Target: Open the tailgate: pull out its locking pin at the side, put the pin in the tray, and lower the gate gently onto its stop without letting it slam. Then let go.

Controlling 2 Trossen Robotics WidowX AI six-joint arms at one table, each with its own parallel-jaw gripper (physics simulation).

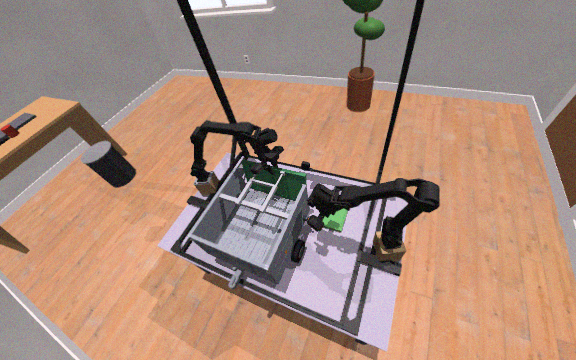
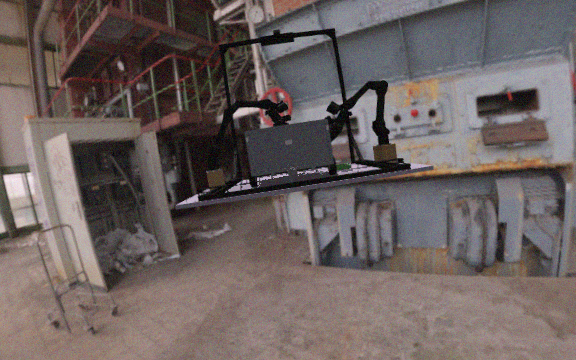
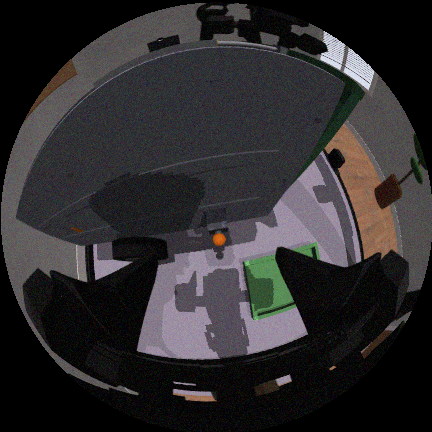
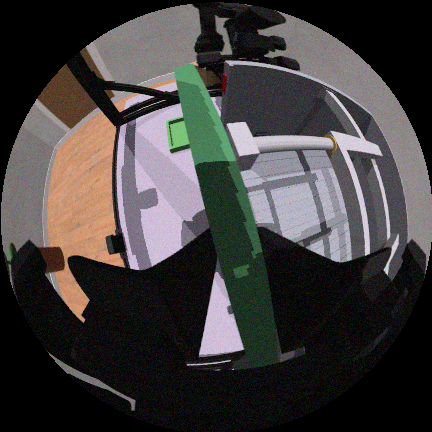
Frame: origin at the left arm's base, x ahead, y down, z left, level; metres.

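Seen in the pictures: left gripper, fingertip midpoint: [image 1: 313, 215] [image 3: 217, 257]; right gripper, fingertip midpoint: [image 1: 276, 173]; left arm's base, link origin: [image 1: 390, 241] [image 2: 384, 144]; right arm's base, link origin: [image 1: 203, 177] [image 2: 214, 169].
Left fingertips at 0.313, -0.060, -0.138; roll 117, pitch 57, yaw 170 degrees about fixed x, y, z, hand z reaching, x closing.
Pixels of each thing's top centre, then the offset from my left fingertips to it, as dx, dy, dz.
- grey truck bed, top centre: [image 4: 395, 192] [image 3: 105, 73] [image 1: 246, 209] [image 2: 285, 126] +0.274, -0.114, +0.002
- green tray, top centre: [image 3: 289, 280] [image 4: 194, 125] [image 1: 334, 214] [image 2: 339, 165] -0.108, +0.154, -0.075
- black wheel, top centre: [image 3: 121, 246] [image 1: 296, 246] +0.091, +0.072, +0.111
- white cross frame with a round bar, top centre: [image 4: 333, 137] +0.148, -0.114, -0.115
The grey truck bed [image 1: 251, 221] [image 2: 290, 146] stands in the middle of the table. Its green tailgate [image 1: 291, 185] [image 4: 225, 201] stands upright at the far end. My right gripper [image 1: 265, 167] [image 2: 279, 117] [image 4: 236, 233] is shut on the tailgate's top edge, one finger on each side. The locking pin's orange knob [image 3: 219, 239] sticks out low on the bed's dark side wall [image 3: 181, 132]. My left gripper [image 1: 314, 218] [image 2: 334, 125] [image 3: 217, 257] is open and empty, facing the knob a short way off. The green tray [image 1: 336, 219] [image 3: 266, 285] [image 4: 177, 135] [image 2: 344, 166] lies flat beside it.
A black wheel [image 1: 298, 250] [image 3: 139, 248] sits under the bed's side near the pin. A white cross frame with a round bar [image 4: 289, 142] spans the bed. Black gantry posts [image 1: 394, 118] rise from the table. A potted plant [image 1: 361, 87] stands on the floor behind.
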